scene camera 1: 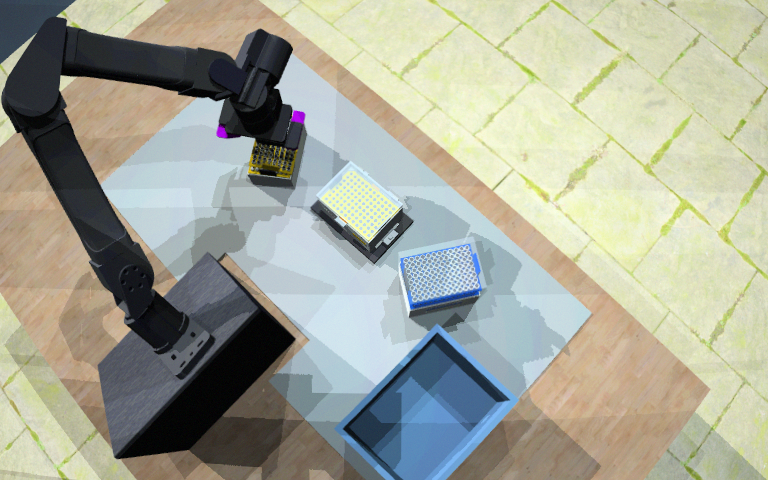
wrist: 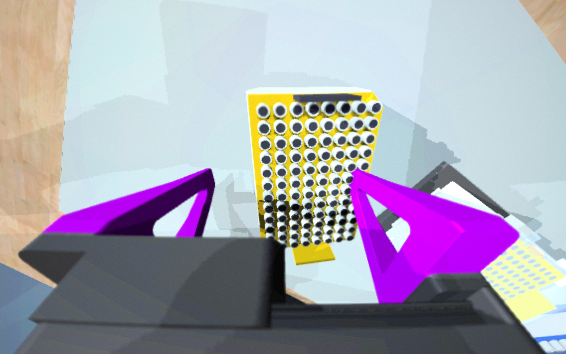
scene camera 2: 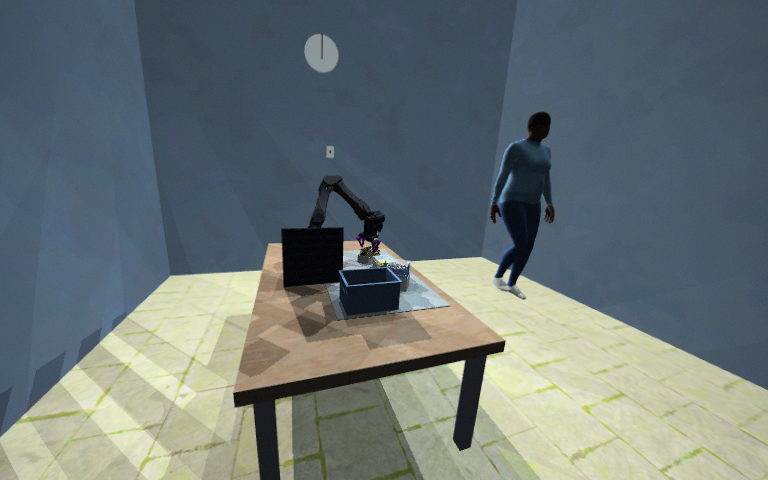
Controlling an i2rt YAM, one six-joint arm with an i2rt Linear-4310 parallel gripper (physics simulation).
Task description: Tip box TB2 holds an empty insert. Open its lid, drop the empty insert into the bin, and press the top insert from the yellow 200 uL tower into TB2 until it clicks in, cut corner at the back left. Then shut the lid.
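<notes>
The yellow 200 uL tower (scene camera 1: 273,159) (scene camera 2: 366,258) (wrist: 314,150) stands upright, its top insert full of tips. My gripper (scene camera 1: 261,131) (scene camera 2: 368,246) (wrist: 282,176) is open above it, with nothing held. In the wrist view the right fingertip overlaps the tower's right edge, while the left fingertip is clear of its left side. Tip box TB2 (scene camera 1: 360,204) (wrist: 522,272) sits on a dark base with its clear lid shut over a pale yellow insert; no tips show in it. The blue bin (scene camera 1: 478,362) (scene camera 2: 369,297) stands open, and its visible inside holds nothing.
A blue tower (scene camera 1: 441,275) (wrist: 555,345) full of tips stands between TB2 and the bin. The black robot pedestal (scene camera 1: 226,373) (scene camera 2: 312,257) is beside the pale mat (scene camera 1: 322,316). A person (scene camera 2: 524,175) stands beyond the table's right side.
</notes>
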